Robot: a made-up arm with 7 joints.
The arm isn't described. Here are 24 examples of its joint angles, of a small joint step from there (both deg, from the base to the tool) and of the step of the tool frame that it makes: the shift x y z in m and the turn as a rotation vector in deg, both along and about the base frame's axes.
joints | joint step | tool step
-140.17 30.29 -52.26 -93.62 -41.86 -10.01 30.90 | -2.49 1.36 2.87 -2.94 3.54 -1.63 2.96 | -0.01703 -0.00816 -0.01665 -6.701 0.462 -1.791
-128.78 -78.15 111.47 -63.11 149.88 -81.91 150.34 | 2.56 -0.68 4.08 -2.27 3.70 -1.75 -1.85 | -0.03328 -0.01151 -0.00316 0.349 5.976 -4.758
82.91 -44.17 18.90 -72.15 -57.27 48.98 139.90 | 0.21 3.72 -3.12 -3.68 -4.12 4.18 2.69 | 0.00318 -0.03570 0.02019 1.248 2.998 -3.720
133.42 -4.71 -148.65 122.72 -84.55 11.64 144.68 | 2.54 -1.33 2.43 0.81 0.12 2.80 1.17 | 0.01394 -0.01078 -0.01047 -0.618 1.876 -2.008
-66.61 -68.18 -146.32 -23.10 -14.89 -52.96 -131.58 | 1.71 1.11 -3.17 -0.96 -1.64 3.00 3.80 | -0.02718 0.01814 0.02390 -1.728 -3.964 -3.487
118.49 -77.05 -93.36 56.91 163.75 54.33 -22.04 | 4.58 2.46 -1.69 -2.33 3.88 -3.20 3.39 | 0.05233 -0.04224 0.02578 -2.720 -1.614 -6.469
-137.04 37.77 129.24 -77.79 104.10 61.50 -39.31 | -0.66 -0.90 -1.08 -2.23 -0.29 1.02 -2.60 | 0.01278 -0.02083 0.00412 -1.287 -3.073 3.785
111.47 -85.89 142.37 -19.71 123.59 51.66 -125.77 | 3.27 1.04 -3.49 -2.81 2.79 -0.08 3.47 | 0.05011 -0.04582 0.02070 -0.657 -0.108 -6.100
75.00 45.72 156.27 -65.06 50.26 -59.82 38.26 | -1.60 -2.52 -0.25 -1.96 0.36 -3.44 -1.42 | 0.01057 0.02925 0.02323 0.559 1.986 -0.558
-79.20 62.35 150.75 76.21 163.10 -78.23 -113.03 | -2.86 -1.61 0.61 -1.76 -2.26 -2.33 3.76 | -0.02101 0.00731 0.01318 1.706 2.833 5.344
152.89 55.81 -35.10 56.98 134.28 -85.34 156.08 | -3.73 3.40 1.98 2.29 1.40 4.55 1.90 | 0.01394 -0.04083 -0.05781 3.464 0.423 0.545
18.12 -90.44 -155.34 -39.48 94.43 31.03 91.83 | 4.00 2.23 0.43 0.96 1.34 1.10 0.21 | 0.02638 0.06093 0.03310 1.563 1.677 -6.066
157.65 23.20 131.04 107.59 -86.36 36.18 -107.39 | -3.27 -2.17 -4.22 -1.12 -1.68 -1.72 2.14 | -0.01582 -0.00547 0.00582 0.317 0.370 6.313
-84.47 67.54 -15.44 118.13 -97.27 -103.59 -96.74 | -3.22 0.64 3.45 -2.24 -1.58 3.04 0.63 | -0.02130 0.00961 -0.01206 0.653 -0.147 -0.422
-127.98 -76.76 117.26 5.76 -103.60 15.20 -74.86 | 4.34 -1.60 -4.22 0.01 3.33 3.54 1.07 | -0.05255 -0.04928 -0.01802 -1.817 -1.403 -3.614
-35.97 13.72 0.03 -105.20 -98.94 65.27 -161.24 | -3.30 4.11 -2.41 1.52 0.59 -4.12 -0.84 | 0.03217 -0.00261 0.01897 -3.543 6.075 9.589
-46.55 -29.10 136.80 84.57 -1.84 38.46 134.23 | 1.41 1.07 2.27 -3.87 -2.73 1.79 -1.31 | -0.02263 -0.00128 0.02301 -1.748 -1.757 -5.619
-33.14 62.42 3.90 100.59 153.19 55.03 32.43 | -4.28 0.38 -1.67 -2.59 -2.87 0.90 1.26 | -0.02078 0.05756 0.00317 2.164 -1.665 2.721
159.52 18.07 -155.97 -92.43 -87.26 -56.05 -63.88 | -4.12 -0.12 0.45 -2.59 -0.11 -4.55 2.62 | 0.01774 -0.03875 -0.00991 -0.351 -1.010 8.380
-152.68 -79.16 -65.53 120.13 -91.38 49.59 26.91 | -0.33 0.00 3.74 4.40 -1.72 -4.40 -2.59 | -0.01349 0.02170 0.01417 -8.723 0.616 -6.840
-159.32 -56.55 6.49 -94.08 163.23 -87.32 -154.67 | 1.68 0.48 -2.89 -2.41 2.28 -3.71 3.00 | -0.01152 -0.00169 0.00179 -2.203 0.225 0.132
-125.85 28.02 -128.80 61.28 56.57 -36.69 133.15 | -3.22 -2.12 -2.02 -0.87 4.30 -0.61 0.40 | 0.02661 -0.03432 0.01036 1.473 5.435 1.608
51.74 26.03 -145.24 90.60 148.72 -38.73 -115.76 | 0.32 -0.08 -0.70 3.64 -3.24 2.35 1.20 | -0.00778 0.00439 -0.01490 -1.329 1.937 0.758
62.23 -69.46 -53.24 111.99 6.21 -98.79 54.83 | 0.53 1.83 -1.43 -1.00 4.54 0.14 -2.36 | 0.01333 0.00060 0.01116 -3.914 4.307 -0.220
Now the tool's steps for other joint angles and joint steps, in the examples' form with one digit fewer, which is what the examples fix.
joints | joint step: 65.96 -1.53 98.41 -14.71 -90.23 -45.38 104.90 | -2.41 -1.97 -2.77 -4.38 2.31 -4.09 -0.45
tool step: -0.0019 0.0447 -0.0163 -7.58 2.37 4.21
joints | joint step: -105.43 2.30 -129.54 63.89 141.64 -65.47 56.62 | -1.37 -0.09 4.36 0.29 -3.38 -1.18 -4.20
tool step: -0.0081 0.0040 0.0010 -0.21 -6.75 -2.47
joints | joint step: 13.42 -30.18 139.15 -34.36 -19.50 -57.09 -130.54 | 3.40 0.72 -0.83 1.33 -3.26 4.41 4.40
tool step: 0.0069 0.0152 0.0120 0.57 -5.39 0.51
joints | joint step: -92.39 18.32 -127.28 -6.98 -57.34 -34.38 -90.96 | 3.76 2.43 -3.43 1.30 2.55 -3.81 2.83
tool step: 0.0145 0.0384 -0.0201 -5.62 -3.50 -3.51
